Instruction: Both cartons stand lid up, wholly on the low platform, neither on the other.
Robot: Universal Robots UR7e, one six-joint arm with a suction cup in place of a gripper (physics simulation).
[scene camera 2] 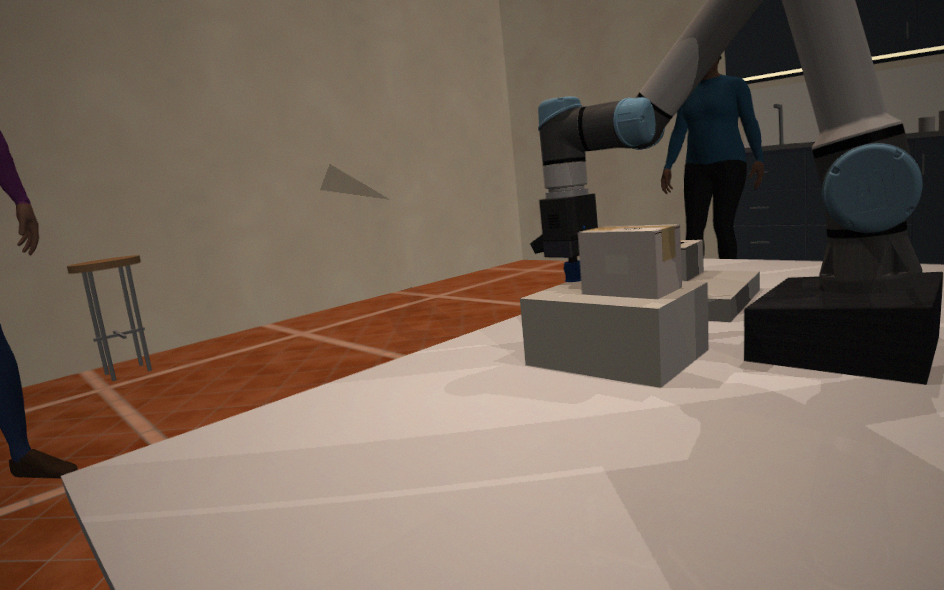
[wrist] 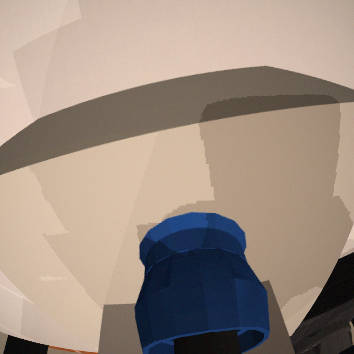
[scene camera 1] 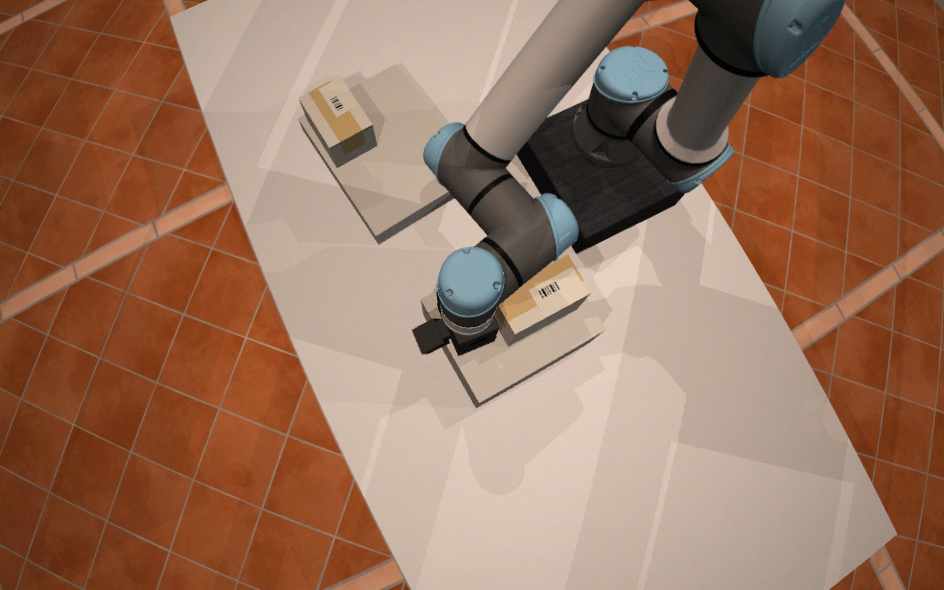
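Where they show: hand, tool point: (scene camera 2: 574, 280) (wrist: 193, 254); arm's base, link origin: (scene camera 2: 869, 283) (wrist: 316, 338) (scene camera 1: 609, 133).
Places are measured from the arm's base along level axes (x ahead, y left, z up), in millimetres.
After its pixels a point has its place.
One carton (scene camera 1: 545, 302) @(x 290, y 288, z 122 mm) (scene camera 2: 619, 265) @(x 279, y 308, z 68 mm), with tape and a barcode label on its top face, stands on the taller block (scene camera 1: 532, 372) @(x 331, y 371, z 17 mm) (scene camera 2: 591, 340) @(x 297, y 367, z -42 mm) (wrist: 165, 175) @(x 432, y 274, z 17 mm). The other carton (scene camera 1: 337, 121) @(x 488, y -192, z 27 mm) (scene camera 2: 692, 258) @(x 437, y -208, z -6 mm), also taped and labelled on top, stands at the left edge of the low platform (scene camera 1: 414, 139) @(x 353, y -147, z -55 mm) (scene camera 2: 734, 288) @(x 295, y -130, z -55 mm); scene camera 1 does not show whether its hidden foot overhangs. My gripper (scene camera 1: 476, 342) @(x 409, y 267, z 29 mm) (scene camera 2: 572, 272) (wrist: 194, 222), a blue suction cup, points down beside the block's carton, low over the block top. No carton is on it; any contact with the block is unclear.
The arm's black base (scene camera 1: 591, 208) @(x 101, y 130, z -11 mm) (scene camera 2: 842, 333) @(x -6, y 166, z -41 mm) stands beside the block and the low platform. The wrist camera housing (scene camera 1: 430, 336) @(x 470, y 272, z 110 mm) sticks out beyond the block's left edge. A person in blue (scene camera 2: 717, 125) and a stool (scene camera 2: 104, 264) are beyond the table.
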